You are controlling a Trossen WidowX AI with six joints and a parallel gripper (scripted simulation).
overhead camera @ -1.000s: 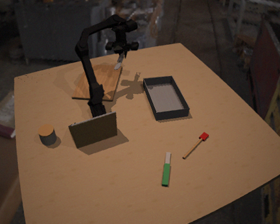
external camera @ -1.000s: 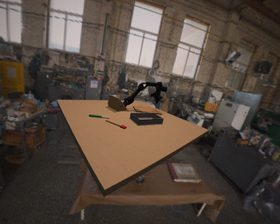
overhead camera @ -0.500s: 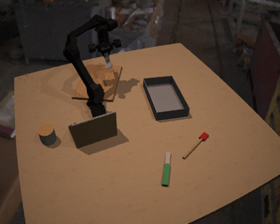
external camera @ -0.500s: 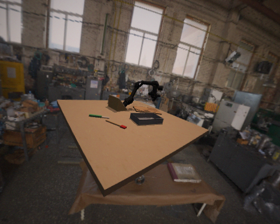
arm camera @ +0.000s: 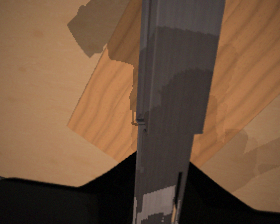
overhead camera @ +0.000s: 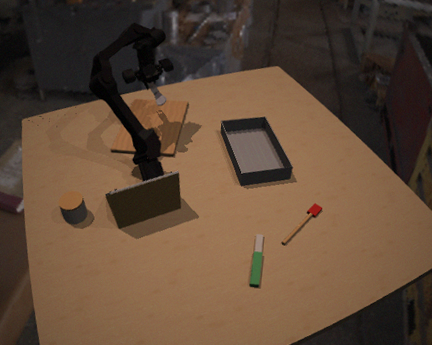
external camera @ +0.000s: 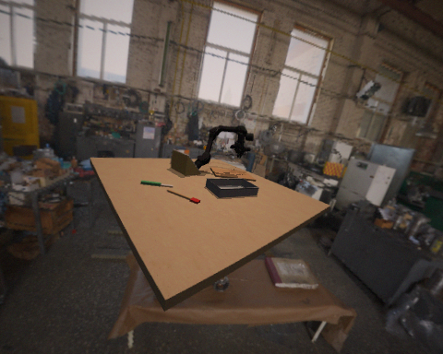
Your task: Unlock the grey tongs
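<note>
My gripper tip is 15 cm above the wooden board, 3 cm to the left of it and 1 cm past it. Also, from my gripper tip: red-headed spatula 69 cm to the right, 27 cm ahead, 15 cm below; then roasting tin 34 cm to the right, 27 cm ahead, 13 cm below.
</note>
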